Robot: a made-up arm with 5 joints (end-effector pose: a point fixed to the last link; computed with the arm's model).
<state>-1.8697 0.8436 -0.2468 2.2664 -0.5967</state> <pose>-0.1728 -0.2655 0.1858 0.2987 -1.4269 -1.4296</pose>
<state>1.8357 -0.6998 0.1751 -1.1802 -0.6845</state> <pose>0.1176 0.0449 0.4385 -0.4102 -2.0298 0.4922</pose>
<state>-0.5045 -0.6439 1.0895 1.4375 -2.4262</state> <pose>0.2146 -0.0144 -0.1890 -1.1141 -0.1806 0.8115</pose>
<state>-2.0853 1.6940 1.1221 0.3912 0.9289</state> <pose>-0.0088 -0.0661 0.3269 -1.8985 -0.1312 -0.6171</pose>
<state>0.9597 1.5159 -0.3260 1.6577 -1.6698</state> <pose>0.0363 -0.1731 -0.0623 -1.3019 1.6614 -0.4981</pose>
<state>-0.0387 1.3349 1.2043 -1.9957 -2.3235</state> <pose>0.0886 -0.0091 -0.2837 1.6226 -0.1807 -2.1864</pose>
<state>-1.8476 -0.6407 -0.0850 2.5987 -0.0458</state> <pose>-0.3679 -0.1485 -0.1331 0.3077 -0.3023 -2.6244</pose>
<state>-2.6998 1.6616 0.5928 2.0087 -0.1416</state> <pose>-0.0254 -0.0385 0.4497 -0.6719 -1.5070 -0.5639</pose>
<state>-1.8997 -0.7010 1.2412 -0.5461 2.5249</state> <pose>-0.0477 0.1537 -0.0595 0.4221 -0.0936 1.1641</pose>
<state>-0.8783 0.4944 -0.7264 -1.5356 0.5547</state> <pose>-0.0580 -0.1577 -0.2653 -1.2432 1.2337 1.4658</pose>
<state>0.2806 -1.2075 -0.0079 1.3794 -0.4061</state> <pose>0.4335 0.0212 0.0016 2.1132 -0.2990 -0.0050</pose>
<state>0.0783 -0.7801 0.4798 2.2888 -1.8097</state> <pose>0.3517 -0.0285 -0.0787 -1.6617 -0.4189 0.5383</pose>
